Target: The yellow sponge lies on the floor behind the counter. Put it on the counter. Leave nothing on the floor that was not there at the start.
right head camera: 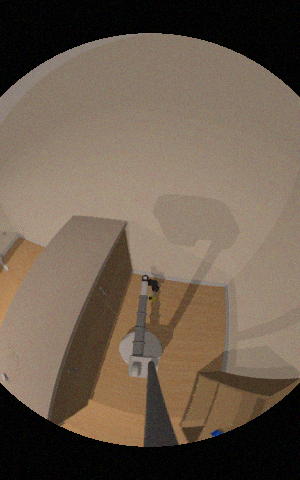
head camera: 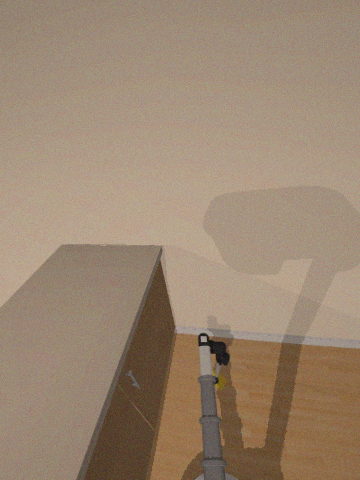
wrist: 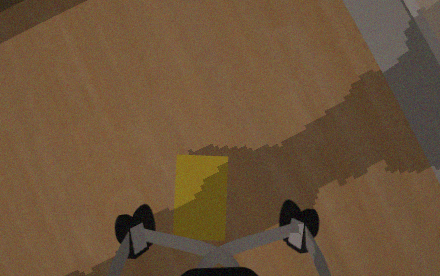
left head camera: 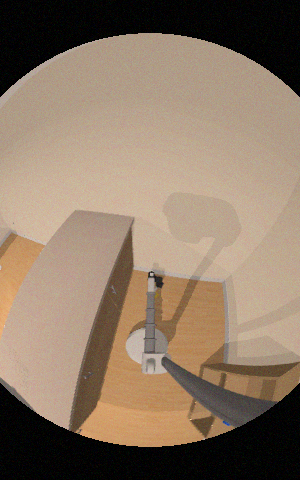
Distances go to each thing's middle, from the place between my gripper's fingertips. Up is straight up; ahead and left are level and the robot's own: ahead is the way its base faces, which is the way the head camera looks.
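Scene:
Yellow sponge (wrist: 200,201): my hand 10 mm past it, 20 mm to the right of it, 100 mm above it.

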